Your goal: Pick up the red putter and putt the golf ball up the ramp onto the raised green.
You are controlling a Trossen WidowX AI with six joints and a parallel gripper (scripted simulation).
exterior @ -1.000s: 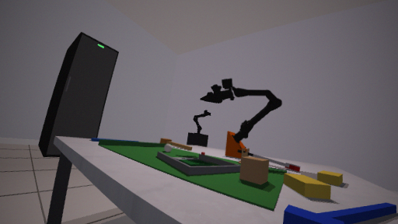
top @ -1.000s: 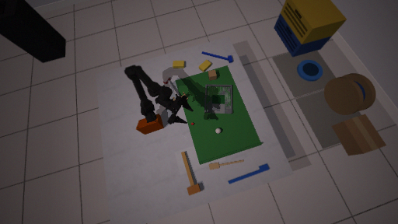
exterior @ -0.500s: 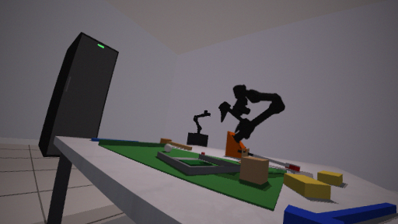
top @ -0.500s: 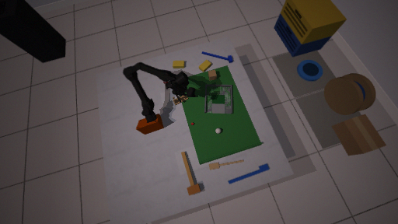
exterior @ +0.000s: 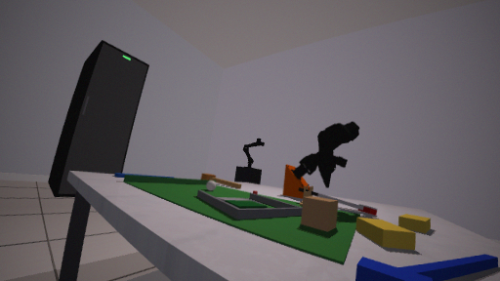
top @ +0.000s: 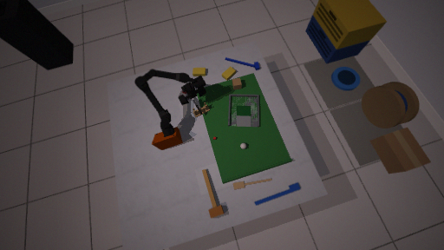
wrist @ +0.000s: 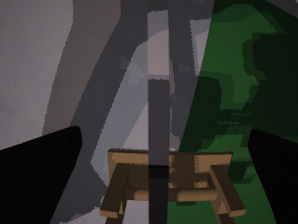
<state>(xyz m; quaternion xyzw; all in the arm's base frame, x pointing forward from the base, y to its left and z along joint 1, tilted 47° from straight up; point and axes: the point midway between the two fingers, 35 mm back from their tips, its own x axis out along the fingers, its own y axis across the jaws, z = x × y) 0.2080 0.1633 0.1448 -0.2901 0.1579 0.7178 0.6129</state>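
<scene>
Now: the red putter 4 cm to the left of my gripper tip, 4 cm below it and 2 cm behind it. From my gripper tip the other things lie so: white golf ball (41 cm to the right, 24 cm ahead, 6 cm below); then brown block (34 cm ahead, 6 cm to the left, 5 cm below); then green mat (27 cm ahead, 24 cm to the right, 8 cm below).
</scene>
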